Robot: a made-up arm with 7 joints. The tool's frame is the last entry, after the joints. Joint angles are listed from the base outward.
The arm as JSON. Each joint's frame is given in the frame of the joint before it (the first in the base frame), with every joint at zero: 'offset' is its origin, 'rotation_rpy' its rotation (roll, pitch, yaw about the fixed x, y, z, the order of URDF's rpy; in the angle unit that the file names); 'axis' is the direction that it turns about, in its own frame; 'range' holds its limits. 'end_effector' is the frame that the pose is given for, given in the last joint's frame.
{
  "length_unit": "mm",
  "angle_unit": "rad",
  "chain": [
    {
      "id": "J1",
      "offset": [
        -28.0,
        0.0,
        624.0
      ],
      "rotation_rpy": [
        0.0,
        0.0,
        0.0
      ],
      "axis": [
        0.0,
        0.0,
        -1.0
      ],
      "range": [
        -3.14,
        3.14
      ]
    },
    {
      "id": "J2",
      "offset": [
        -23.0,
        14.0,
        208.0
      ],
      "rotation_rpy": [
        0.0,
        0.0,
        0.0
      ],
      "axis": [
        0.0,
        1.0,
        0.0
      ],
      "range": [
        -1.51,
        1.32
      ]
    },
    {
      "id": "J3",
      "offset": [
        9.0,
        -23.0,
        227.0
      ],
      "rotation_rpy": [
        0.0,
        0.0,
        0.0
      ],
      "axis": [
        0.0,
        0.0,
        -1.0
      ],
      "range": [
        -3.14,
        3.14
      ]
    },
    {
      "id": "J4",
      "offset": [
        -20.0,
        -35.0,
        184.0
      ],
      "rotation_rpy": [
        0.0,
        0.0,
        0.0
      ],
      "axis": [
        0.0,
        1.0,
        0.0
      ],
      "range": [
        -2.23,
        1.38
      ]
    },
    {
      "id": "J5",
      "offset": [
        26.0,
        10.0,
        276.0
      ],
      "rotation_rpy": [
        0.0,
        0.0,
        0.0
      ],
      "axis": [
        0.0,
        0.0,
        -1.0
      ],
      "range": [
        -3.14,
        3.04
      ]
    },
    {
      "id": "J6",
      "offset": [
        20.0,
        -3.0,
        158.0
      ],
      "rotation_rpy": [
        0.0,
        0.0,
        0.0
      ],
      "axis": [
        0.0,
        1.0,
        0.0
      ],
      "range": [
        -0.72,
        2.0
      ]
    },
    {
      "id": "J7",
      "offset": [
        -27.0,
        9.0,
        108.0
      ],
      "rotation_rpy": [
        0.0,
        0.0,
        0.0
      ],
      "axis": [
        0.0,
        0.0,
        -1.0
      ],
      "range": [
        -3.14,
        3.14
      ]
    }
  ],
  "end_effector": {
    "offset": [
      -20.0,
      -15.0,
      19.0
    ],
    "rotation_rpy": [
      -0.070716,
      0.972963,
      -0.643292
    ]
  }
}
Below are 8 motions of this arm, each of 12 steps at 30 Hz.
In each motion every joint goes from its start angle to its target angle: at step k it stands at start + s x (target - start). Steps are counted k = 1, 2, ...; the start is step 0. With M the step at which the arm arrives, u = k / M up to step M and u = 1 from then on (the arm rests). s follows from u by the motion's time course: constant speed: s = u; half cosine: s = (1 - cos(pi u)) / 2; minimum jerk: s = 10 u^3 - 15 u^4 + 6 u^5.
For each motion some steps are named. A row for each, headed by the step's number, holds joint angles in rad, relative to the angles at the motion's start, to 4 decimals.
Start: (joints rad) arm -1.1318 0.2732 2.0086 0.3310 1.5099 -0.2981 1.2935
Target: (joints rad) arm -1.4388 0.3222 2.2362 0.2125 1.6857 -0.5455 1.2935
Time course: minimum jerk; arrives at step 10
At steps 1, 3, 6, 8, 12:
1: -0.0026 0.0004 0.0019 -0.0010 0.0015 -0.0021 0.0000
3: -0.0501 0.0080 0.0371 -0.0193 0.0287 -0.0403 0.0000
6: -0.2095 0.0334 0.1554 -0.0809 0.1200 -0.1689 0.0000
8: -0.2892 0.0462 0.2144 -0.1116 0.1656 -0.2331 0.0000
12: -0.3070 0.0490 0.2276 -0.1185 0.1758 -0.2474 0.0000

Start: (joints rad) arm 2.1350 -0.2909 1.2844 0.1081 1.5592 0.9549 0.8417
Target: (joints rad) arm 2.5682 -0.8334 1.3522 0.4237 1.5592 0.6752 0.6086
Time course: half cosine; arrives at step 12
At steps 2, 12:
2: 0.0290 -0.0363 0.0045 0.0211 0.0000 -0.0187 -0.0156
12: 0.4332 -0.5425 0.0678 0.3156 0.0000 -0.2797 -0.2331

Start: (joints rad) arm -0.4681 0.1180 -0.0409 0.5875 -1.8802 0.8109 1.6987
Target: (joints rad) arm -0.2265 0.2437 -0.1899 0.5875 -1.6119 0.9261 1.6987
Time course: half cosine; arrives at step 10
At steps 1, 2, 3, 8, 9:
1: 0.0059 0.0031 -0.0036 0.0000 0.0066 0.0028 0.0000
2: 0.0231 0.0120 -0.0142 0.0000 0.0256 0.0110 0.0000
3: 0.0498 0.0259 -0.0307 0.0000 0.0553 0.0237 0.0000
8: 0.2185 0.1137 -0.1348 0.0000 0.2427 0.1042 0.0000
9: 0.2357 0.1226 -0.1454 0.0000 0.2617 0.1124 0.0000

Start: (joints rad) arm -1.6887 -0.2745 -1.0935 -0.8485 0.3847 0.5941 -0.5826
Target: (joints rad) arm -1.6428 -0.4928 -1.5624 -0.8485 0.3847 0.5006 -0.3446
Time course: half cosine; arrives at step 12
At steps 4, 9, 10, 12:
4: 0.0115 -0.0546 -0.1172 0.0000 0.0000 -0.0234 0.0595
9: 0.0392 -0.1863 -0.4002 0.0000 0.0000 -0.0798 0.2031
10: 0.0428 -0.2037 -0.4375 0.0000 0.0000 -0.0872 0.2221
12: 0.0459 -0.2183 -0.4689 0.0000 0.0000 -0.0935 0.2380

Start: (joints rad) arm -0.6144 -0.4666 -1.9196 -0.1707 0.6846 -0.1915 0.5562
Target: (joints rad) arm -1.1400 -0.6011 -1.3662 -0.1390 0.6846 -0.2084 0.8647
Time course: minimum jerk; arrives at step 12
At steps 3, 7, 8, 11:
3: -0.0544 -0.0139 0.0573 0.0033 0.0000 -0.0017 0.0319
7: -0.3434 -0.0879 0.3616 0.0207 0.0000 -0.0110 0.2016
8: -0.4153 -0.1063 0.4373 0.0250 0.0000 -0.0134 0.2438
11: -0.5229 -0.1338 0.5506 0.0315 0.0000 -0.0168 0.3069

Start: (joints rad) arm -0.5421 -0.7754 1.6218 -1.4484 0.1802 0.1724 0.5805
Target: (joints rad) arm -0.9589 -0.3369 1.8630 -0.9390 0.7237 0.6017 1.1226
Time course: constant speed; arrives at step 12
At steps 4, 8, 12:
4: -0.1389 0.1462 0.0804 0.1698 0.1812 0.1431 0.1807
8: -0.2779 0.2923 0.1608 0.3396 0.3623 0.2862 0.3614
12: -0.4168 0.4385 0.2412 0.5094 0.5435 0.4293 0.5421

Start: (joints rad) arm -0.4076 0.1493 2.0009 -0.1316 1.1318 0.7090 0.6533
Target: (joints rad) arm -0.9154 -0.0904 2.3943 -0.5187 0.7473 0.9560 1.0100
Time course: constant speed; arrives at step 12
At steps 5, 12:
5: -0.2116 -0.0999 0.1639 -0.1613 -0.1602 0.1029 0.1486
12: -0.5078 -0.2397 0.3934 -0.3871 -0.3845 0.2470 0.3567

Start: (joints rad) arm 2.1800 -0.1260 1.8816 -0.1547 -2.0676 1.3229 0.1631
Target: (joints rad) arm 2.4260 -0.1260 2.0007 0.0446 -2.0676 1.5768 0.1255
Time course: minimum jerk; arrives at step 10
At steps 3, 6, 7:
3: 0.0401 0.0000 0.0194 0.0325 0.0000 0.0414 -0.0061
6: 0.1679 0.0000 0.0813 0.1360 0.0000 0.1733 -0.0257
7: 0.2059 0.0000 0.0997 0.1668 0.0000 0.2125 -0.0315

